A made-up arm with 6 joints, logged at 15 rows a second.
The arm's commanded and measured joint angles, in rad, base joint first. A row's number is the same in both.
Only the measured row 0 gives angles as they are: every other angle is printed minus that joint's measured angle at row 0.
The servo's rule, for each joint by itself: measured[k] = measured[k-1] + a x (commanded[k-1-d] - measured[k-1]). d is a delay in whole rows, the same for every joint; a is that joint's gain. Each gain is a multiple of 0.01, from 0.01 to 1. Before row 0 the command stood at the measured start. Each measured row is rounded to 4 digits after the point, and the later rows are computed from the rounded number. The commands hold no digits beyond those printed.
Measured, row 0:
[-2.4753 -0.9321 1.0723 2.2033 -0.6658 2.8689]
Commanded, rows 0 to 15:
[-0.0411 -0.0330 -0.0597 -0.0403 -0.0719 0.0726]
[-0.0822 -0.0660 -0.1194 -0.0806 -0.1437 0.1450]
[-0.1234 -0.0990 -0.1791 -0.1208 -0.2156 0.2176]
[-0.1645 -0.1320 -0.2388 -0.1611 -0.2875 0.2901]
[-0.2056 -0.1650 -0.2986 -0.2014 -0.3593 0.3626]
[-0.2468 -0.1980 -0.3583 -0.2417 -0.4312 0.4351]
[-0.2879 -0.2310 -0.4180 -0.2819 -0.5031 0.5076]
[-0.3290 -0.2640 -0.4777 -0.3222 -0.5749 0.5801]
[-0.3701 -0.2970 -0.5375 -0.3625 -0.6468 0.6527]
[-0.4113 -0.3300 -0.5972 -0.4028 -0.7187 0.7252]
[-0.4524 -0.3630 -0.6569 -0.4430 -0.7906 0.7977]
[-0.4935 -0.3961 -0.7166 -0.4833 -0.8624 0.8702]
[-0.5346 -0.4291 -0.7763 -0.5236 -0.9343 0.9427]
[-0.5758 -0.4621 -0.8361 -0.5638 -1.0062 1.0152]
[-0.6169 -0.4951 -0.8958 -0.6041 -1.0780 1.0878]
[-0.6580 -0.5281 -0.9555 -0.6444 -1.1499 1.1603]
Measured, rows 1 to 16:
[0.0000 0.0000 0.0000 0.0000 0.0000 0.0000]
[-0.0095 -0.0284 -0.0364 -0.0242 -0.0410 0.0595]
[-0.0262 -0.0607 -0.0870 -0.0580 -0.0995 0.1296]
[-0.0486 -0.0936 -0.1432 -0.0957 -0.1657 0.2018]
[-0.0753 -0.1266 -0.2015 -0.1349 -0.2351 0.2742]
[-0.1053 -0.1596 -0.2607 -0.1748 -0.3059 0.3467]
[-0.1378 -0.1926 -0.3202 -0.2149 -0.3773 0.4192]
[-0.1723 -0.2256 -0.3799 -0.2551 -0.4490 0.4917]
[-0.2083 -0.2586 -0.4396 -0.2954 -0.5208 0.5642]
[-0.2455 -0.2916 -0.4993 -0.3357 -0.5926 0.6368]
[-0.2836 -0.3246 -0.5590 -0.3760 -0.6645 0.7093]
[-0.3224 -0.3576 -0.6187 -0.4162 -0.7364 0.7818]
[-0.3618 -0.3907 -0.6784 -0.4565 -0.8082 0.8543]
[-0.4015 -0.4237 -0.7381 -0.4968 -0.8801 0.9268]
[-0.4416 -0.4567 -0.7979 -0.5370 -0.9520 0.9993]
[-0.4819 -0.4897 -0.8576 -0.5773 -1.0238 1.0719]
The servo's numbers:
d 1
a 0.23 0.86 0.61 0.60 0.57 0.82

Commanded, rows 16 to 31:
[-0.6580 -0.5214 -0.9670 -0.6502 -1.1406 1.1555]
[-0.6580 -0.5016 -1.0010 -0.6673 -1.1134 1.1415]
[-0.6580 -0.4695 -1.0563 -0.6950 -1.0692 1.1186]
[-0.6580 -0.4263 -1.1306 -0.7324 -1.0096 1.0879]
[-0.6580 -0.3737 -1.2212 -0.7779 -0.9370 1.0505]
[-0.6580 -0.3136 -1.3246 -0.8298 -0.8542 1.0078]
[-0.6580 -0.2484 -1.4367 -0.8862 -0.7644 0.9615]
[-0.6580 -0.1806 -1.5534 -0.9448 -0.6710 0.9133]
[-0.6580 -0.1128 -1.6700 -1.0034 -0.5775 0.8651]
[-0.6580 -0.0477 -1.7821 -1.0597 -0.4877 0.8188]
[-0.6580 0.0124 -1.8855 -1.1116 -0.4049 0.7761]
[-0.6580 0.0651 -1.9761 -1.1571 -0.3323 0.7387]
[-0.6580 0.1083 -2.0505 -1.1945 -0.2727 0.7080]
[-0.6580 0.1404 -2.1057 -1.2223 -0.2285 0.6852]
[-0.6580 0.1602 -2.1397 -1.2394 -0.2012 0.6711]
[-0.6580 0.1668 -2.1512 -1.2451 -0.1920 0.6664]
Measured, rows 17 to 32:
[-0.5224 -0.5227 -0.9173 -0.6176 -1.0957 1.1444]
[-0.5536 -0.5216 -0.9476 -0.6372 -1.1213 1.1535]
[-0.5776 -0.5044 -0.9802 -0.6553 -1.1168 1.1437]
[-0.5961 -0.4744 -1.0266 -0.6791 -1.0897 1.1231]
[-0.6103 -0.4330 -1.0900 -0.7111 -1.0440 1.0942]
[-0.6213 -0.3820 -1.1700 -0.7512 -0.9830 1.0584]
[-0.6297 -0.3232 -1.2643 -0.7984 -0.9096 1.0169]
[-0.6362 -0.2589 -1.3695 -0.8511 -0.8268 0.9715]
[-0.6412 -0.1916 -1.4817 -0.9073 -0.7380 0.9238]
[-0.6451 -0.1238 -1.5966 -0.9650 -0.6465 0.8757]
[-0.6481 -0.0584 -1.7098 -1.0218 -0.5560 0.8290]
[-0.6504 0.0025 -1.8170 -1.0757 -0.4699 0.7856]
[-0.6521 0.0563 -1.9141 -1.1245 -0.3915 0.7471]
[-0.6535 0.1010 -1.9973 -1.1665 -0.3238 0.7150]
[-0.6545 0.1349 -2.0634 -1.2000 -0.2695 0.6906]
[-0.6553 0.1567 -2.1099 -1.2236 -0.2306 0.6746]

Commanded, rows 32 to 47:
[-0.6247 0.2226 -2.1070 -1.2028 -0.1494 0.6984]
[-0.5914 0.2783 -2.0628 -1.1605 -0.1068 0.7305]
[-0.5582 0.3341 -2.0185 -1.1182 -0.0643 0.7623]
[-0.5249 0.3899 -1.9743 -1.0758 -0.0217 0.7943]
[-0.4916 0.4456 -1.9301 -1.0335 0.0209 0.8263]
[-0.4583 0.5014 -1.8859 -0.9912 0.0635 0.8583]
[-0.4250 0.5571 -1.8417 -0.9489 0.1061 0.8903]
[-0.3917 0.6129 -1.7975 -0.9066 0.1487 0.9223]
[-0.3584 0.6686 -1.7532 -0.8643 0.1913 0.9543]
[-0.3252 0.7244 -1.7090 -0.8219 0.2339 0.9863]
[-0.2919 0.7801 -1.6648 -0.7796 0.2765 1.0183]
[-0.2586 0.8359 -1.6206 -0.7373 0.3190 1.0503]
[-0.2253 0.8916 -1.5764 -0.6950 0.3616 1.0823]
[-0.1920 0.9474 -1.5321 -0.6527 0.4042 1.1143]
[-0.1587 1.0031 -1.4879 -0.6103 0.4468 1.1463]
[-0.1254 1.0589 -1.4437 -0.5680 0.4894 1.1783]
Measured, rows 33 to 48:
[-0.6559 0.1654 -2.1351 -1.2365 -0.2086 0.6679]
[-0.6487 0.2146 -2.1180 -1.2163 -0.1749 0.6929]
[-0.6355 0.2694 -2.0843 -1.1828 -0.1361 0.7237]
[-0.6177 0.3250 -2.0442 -1.1440 -0.0952 0.7554]
[-0.5964 0.3808 -2.0016 -1.1031 -0.0533 0.7873]
[-0.5723 0.4365 -1.9580 -1.0613 -0.0110 0.8193]
[-0.5461 0.4923 -1.9140 -1.0192 0.0315 0.8513]
[-0.5182 0.5480 -1.8699 -0.9770 0.0740 0.8833]
[-0.4891 0.6038 -1.8257 -0.9348 0.1166 0.9153]
[-0.4590 0.6595 -1.7815 -0.8925 0.1592 0.9473]
[-0.4282 0.7153 -1.7373 -0.8501 0.2018 0.9793]
[-0.3969 0.7710 -1.6931 -0.8078 0.2444 1.0113]
[-0.3651 0.8268 -1.6489 -0.7655 0.2869 1.0433]
[-0.3329 0.8825 -1.6047 -0.7232 0.3295 1.0753]
[-0.3005 0.9383 -1.5604 -0.6809 0.3721 1.1073]
[-0.2679 0.9940 -1.5162 -0.6385 0.4147 1.1393]

